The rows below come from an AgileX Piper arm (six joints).
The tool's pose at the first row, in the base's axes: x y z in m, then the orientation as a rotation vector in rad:
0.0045, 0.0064, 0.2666, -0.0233, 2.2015, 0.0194
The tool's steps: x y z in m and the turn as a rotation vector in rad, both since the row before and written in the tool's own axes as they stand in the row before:
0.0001, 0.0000, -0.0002, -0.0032, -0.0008, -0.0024
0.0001, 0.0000, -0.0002, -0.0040, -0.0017, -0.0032
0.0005, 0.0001, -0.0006, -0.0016, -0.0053, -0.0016
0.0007, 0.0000, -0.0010, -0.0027, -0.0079, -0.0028
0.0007, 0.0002, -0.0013, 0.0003, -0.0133, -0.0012
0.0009, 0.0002, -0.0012, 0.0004, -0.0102, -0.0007
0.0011, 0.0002, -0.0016, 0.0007, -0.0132, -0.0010
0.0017, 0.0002, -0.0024, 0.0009, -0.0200, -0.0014
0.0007, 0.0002, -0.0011, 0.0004, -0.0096, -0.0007
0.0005, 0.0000, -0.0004, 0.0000, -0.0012, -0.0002
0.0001, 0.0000, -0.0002, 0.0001, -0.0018, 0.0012
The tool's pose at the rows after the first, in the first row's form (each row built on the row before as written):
0.0043, 0.0064, 0.2666, -0.0277, 2.2006, 0.0216
0.0041, 0.0064, 0.2666, -0.0334, 2.1988, 0.0242
0.0033, 0.0065, 0.2665, -0.0360, 2.1935, 0.0251
0.0021, 0.0065, 0.2665, -0.0404, 2.1855, 0.0266
0.0006, 0.0066, 0.2667, -0.0413, 2.1722, 0.0258
-0.0009, 0.0067, 0.2666, -0.0416, 2.1620, 0.0251
-0.0028, 0.0068, 0.2666, -0.0420, 2.1488, 0.0240
-0.0057, 0.0069, 0.2665, -0.0426, 2.1288, 0.0225
-0.0070, 0.0070, 0.2665, -0.0429, 2.1192, 0.0218
-0.0076, 0.0070, 0.2663, -0.0431, 2.1180, 0.0217
-0.0078, 0.0070, 0.2663, -0.0417, 2.1162, 0.0223

